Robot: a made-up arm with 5 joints.
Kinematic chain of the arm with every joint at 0, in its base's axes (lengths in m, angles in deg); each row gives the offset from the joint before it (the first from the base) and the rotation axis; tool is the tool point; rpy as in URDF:
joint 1: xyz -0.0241 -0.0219 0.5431 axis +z
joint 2: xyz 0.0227 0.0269 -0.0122 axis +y
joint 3: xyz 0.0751 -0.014 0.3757 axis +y
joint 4: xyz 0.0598 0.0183 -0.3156 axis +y
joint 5: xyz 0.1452 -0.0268 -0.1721 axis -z
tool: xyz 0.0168 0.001 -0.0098 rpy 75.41 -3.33 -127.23
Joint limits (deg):
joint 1: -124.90..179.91
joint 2: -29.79..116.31
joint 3: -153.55..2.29
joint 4: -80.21..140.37
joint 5: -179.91..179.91
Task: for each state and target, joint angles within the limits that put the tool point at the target. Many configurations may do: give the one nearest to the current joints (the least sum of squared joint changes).
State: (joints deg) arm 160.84 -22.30 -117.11 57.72 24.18
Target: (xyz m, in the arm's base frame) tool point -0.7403 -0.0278 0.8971
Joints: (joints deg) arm 179.91 11.18 -104.18 59.90 -5.57
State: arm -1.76 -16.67 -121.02 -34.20 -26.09
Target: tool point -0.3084 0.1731 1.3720
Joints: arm -32.36 -29.79 -151.55 -4.84 -25.64
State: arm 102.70 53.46 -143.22 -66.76 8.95
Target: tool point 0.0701 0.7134 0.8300
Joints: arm 82.50 64.08 -136.30 -59.24 9.44
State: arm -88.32 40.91 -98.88 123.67 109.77
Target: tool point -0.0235 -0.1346 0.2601
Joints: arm -83.65 80.36 -57.06 117.99 108.23
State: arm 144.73 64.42 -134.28 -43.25 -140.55
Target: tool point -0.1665 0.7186 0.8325
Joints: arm 99.81 63.12 -138.50 -58.05 -141.10
